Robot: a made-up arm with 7 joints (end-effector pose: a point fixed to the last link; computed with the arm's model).
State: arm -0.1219 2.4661 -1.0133 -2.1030 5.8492 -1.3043 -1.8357
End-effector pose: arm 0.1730 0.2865 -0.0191 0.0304 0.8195 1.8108
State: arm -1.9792 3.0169 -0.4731 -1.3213 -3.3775 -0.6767 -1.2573
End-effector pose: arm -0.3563 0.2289 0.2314 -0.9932 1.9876 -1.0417
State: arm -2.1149 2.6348 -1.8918 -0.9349 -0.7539 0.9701 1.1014
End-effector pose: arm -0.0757 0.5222 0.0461 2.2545 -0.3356 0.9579
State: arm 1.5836 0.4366 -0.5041 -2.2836 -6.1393 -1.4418 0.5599
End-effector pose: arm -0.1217 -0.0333 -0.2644 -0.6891 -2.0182 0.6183
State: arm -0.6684 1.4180 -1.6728 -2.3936 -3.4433 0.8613 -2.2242
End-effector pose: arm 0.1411 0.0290 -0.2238 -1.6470 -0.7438 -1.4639
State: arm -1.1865 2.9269 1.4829 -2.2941 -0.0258 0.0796 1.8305
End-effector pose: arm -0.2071 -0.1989 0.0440 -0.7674 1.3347 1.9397
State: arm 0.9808 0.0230 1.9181 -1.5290 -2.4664 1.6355 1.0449
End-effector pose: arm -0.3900 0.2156 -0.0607 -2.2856 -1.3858 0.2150
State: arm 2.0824 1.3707 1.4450 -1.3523 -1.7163 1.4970 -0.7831
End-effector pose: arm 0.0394 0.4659 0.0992 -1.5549 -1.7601 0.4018
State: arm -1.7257 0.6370 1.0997 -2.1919 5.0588 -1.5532 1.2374
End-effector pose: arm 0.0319 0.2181 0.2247 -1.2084 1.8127 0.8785
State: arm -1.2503 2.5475 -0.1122 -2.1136 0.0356 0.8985 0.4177
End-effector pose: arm 0.0343 0.0308 0.3296 2.4073 -1.7780 -0.2204
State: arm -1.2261 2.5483 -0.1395 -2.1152 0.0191 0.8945 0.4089
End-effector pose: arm 0.0473 0.0363 0.3270 2.4196 -1.7166 -0.2596
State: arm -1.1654 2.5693 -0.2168 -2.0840 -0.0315 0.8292 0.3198
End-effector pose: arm 0.0745 0.0574 0.3262 2.5256 -1.4565 -0.3994
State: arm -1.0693 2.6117 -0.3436 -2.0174 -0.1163 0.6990 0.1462
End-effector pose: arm 0.1097 0.0979 0.3223 2.6675 -0.9710 -0.6603
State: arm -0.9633 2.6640 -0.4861 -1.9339 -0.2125 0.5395 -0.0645
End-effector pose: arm 0.1354 0.1485 0.3134 2.7243 -0.3757 -0.9881
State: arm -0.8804 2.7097 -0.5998 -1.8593 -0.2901 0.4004 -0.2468
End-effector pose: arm 0.1433 0.1905 0.3058 2.6711 0.1313 -1.2718
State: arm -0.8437 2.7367 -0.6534 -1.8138 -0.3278 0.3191 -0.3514
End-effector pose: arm 0.1405 0.2108 0.3057 2.6101 0.4020 -1.4175
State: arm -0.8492 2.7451 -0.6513 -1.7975 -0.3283 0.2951 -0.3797
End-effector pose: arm 0.1352 0.2115 0.3117 2.6145 0.4509 -1.4269
